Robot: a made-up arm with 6 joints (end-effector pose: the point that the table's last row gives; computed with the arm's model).
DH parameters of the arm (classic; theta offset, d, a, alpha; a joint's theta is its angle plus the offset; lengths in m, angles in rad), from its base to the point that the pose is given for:
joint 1: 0 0.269 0 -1.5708
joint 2: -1.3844 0 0.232 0
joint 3: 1.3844 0 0.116 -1.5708
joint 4: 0 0.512 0 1.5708
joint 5: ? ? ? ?
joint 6: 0 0.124 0 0
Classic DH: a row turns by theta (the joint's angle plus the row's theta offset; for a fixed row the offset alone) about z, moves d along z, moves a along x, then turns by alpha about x.
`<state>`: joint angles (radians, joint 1 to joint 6).
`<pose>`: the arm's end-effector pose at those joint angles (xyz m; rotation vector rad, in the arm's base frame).
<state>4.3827 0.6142 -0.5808 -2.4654 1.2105 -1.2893</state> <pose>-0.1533 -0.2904 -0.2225 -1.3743 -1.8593 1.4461</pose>
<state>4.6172 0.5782 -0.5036 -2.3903 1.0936 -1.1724</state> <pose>-0.0704 -0.2694 -0.2299 -1.4375 -2.0692 1.3908</pose>
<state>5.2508 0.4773 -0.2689 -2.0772 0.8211 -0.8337</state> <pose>0.0484 -0.1220 -0.2284 -1.5904 -2.3620 1.0915</pose>
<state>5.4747 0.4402 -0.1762 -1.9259 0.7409 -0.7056</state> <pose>0.0455 -0.0631 -0.2208 -1.6492 -2.3505 1.0156</pose>
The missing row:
joint 5: 0 0 0.098 -1.5708
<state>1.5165 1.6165 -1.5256 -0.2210 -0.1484 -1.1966</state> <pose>-0.0037 0.3978 -0.4227 -0.3239 -3.0885 -0.0811</pose>
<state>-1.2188 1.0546 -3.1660 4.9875 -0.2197 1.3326</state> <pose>0.3408 -0.5855 0.7870 1.0628 -0.4905 1.8804</pose>
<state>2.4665 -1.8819 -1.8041 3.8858 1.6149 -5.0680</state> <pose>0.6188 -0.3842 0.6483 -1.5836 1.3976 -0.8528</pose>
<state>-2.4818 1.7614 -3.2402 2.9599 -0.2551 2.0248</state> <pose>-0.6616 -0.4844 0.1198 1.5908 -1.1133 -0.4678</pose>
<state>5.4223 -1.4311 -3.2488 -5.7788 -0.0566 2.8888</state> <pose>-0.5966 0.6165 0.1561 -0.8292 -1.3757 -0.4532</pose>
